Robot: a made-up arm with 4 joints. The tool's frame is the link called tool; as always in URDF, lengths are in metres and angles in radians.
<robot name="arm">
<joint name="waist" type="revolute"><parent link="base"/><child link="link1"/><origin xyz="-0.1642 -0.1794 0.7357"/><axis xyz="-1 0 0"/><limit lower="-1.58" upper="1.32"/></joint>
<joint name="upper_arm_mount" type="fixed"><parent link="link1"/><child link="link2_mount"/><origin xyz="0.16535 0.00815 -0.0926"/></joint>
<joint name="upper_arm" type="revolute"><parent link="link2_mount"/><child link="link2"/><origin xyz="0.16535 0.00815 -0.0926"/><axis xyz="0 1 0"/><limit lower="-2.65" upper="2.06"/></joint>
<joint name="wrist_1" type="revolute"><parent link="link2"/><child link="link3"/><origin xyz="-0.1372 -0.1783 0.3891"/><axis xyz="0 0 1"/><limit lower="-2.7" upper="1.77"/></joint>
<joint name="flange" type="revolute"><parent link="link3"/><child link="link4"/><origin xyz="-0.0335 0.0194 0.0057"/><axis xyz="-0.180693 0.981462 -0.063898"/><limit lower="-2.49" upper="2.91"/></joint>
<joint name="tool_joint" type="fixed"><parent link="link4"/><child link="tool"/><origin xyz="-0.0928 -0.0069 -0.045"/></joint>
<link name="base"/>
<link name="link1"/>
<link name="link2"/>
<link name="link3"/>
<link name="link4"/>
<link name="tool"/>
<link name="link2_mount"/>
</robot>
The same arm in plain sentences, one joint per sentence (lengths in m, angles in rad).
The arm has four revolute joints in a row. What follows holds with every joint at zero, and every direction is one of the base frame's. The first joint lies 0.1642 m along -x and 0.1794 m along -y and 0.7357 m along +z from the base frame's origin and rotates about -x, from -1.5800 to 1.3200 rad. The second joint lies 0.3307 m along +x and 0.0163 m along +y and 0.1852 m along -z from the first joint and rotates about +y, from -2.6500 to 2.0600 rad. The third joint lies 0.1372 m along -x and 0.1783 m along -y and 0.3891 m along +z from the second joint and rotates about +z, from -2.7000 to 1.7700 rad. The fourth joint lies 0.0335 m along -x and 0.0194 m along +y and 0.0057 m along +z from the third joint and rotates about the direction (-0.180693, 0.981462, -0.063898), from -2.4900 to 2.9100 rad. The tool frame, which is the frame that the pose is given for, lies 0.0928 m along -x and 0.0069 m along -y and 0.0450 m along -z from the fourth joint; its axes are parallel to the base frame's.
